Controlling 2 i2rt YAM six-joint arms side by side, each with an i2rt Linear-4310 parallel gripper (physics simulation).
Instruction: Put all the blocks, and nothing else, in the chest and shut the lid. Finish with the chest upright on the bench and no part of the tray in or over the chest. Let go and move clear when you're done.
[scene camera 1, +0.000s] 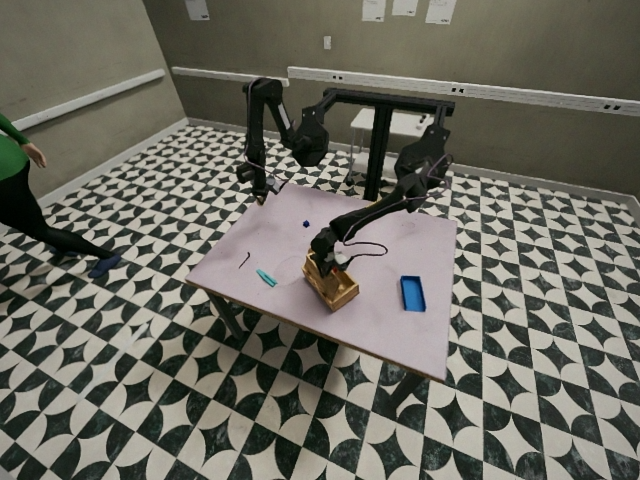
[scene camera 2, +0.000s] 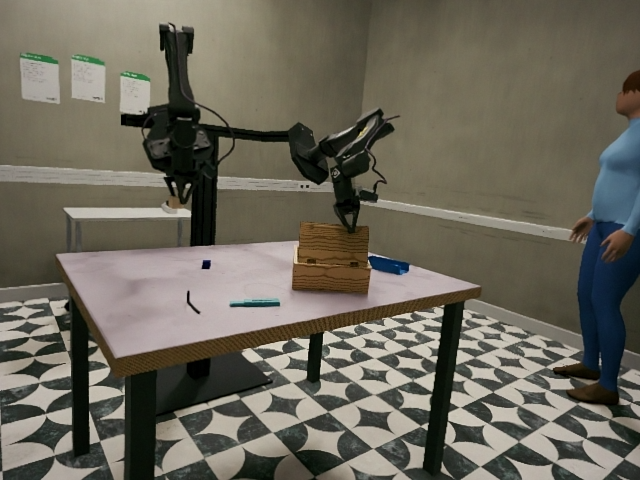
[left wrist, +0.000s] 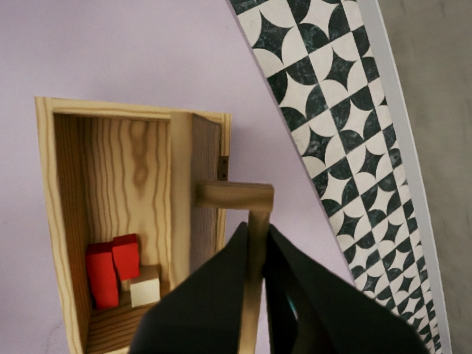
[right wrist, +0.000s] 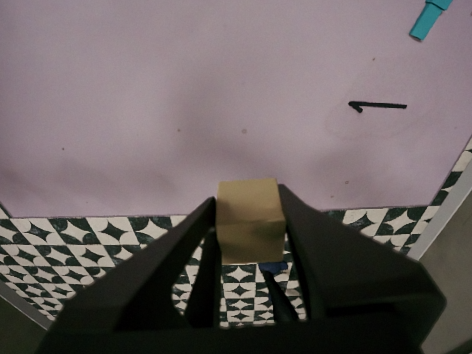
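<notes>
The wooden chest stands upright on the bench, its lid raised about upright. My left gripper is shut on the lid's handle, whose bar runs between the fingertips. Red blocks and a cream block lie inside the chest. My right gripper is shut on a tan block, high over the bench's far-left edge in scene camera 1. A dark blue block lies on the bench.
The blue tray lies apart from the chest, to its right. A teal tool and a thin black bent rod lie on the bench, left of the chest in both scene cameras.
</notes>
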